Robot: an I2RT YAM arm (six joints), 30 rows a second.
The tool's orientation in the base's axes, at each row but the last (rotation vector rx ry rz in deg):
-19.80, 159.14, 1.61
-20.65, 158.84, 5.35
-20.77, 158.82, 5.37
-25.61, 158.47, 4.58
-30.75, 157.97, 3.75
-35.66, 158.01, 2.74
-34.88, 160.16, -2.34
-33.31, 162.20, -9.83
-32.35, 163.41, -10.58
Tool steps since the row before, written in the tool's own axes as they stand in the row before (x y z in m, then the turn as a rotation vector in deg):
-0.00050, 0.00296, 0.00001, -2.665, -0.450, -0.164
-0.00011, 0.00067, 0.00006, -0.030, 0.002, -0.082
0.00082, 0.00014, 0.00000, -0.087, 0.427, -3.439
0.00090, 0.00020, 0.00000, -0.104, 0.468, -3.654
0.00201, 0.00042, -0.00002, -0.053, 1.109, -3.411
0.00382, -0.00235, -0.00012, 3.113, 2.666, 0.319
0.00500, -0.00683, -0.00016, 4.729, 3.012, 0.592
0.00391, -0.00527, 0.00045, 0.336, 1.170, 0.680
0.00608, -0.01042, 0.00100, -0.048, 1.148, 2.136
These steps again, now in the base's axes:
-0.00025, 0.00299, 0.00009, 2.486, 0.178, 1.059
-0.00005, 0.00068, 0.00000, 0.000, 0.000, 0.087
-0.00078, -0.00006, -0.00028, -1.154, 0.061, 3.268
-0.00087, -0.00008, -0.00030, -1.220, 0.081, 3.476
-0.00192, -0.00033, -0.00065, -1.428, 0.684, 3.219
-0.00231, -0.00372, -0.00098, -3.703, 1.157, -1.359
-0.00165, -0.00828, -0.00058, -5.177, 0.816, -2.079
-0.00140, -0.00641, -0.00041, -0.557, 0.890, -0.918
-0.00147, -0.01201, -0.00043, 0.155, 0.904, -2.245

